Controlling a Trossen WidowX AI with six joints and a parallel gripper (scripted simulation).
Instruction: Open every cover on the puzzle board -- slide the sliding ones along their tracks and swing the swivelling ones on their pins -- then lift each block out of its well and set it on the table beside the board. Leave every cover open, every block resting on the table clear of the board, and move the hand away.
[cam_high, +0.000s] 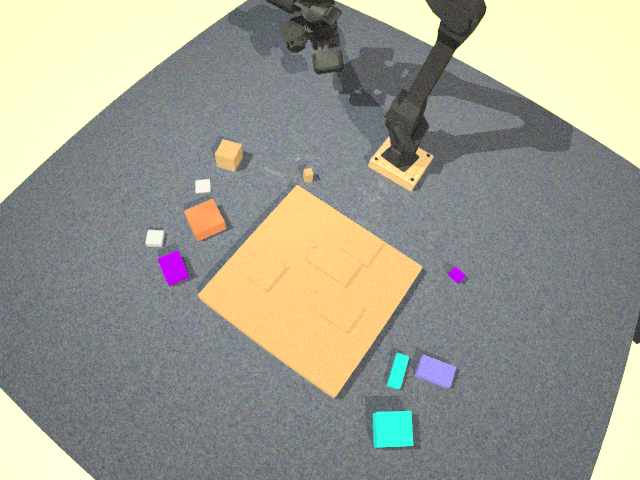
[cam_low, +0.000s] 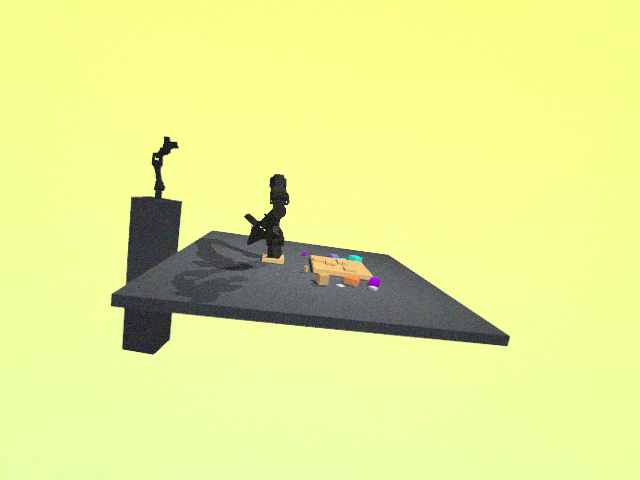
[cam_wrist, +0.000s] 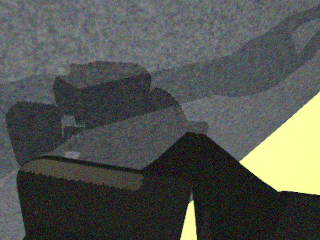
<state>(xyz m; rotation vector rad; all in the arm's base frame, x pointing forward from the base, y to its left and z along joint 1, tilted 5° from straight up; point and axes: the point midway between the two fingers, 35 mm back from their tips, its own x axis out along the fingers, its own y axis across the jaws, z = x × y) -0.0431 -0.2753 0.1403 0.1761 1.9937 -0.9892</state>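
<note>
My gripper tip is now 330 mm short of the tan cube, 100 mm above it and 30 mm to the right of it. From my gripper tip the other things lie so: magenta cube: 540 mm to the left, 210 mm ahead, 110 mm below; then orange block: 470 mm ahead, 110 mm to the left, 110 mm below; then purple block: 580 mm ahead, 140 mm to the left, 110 mm below.
</note>
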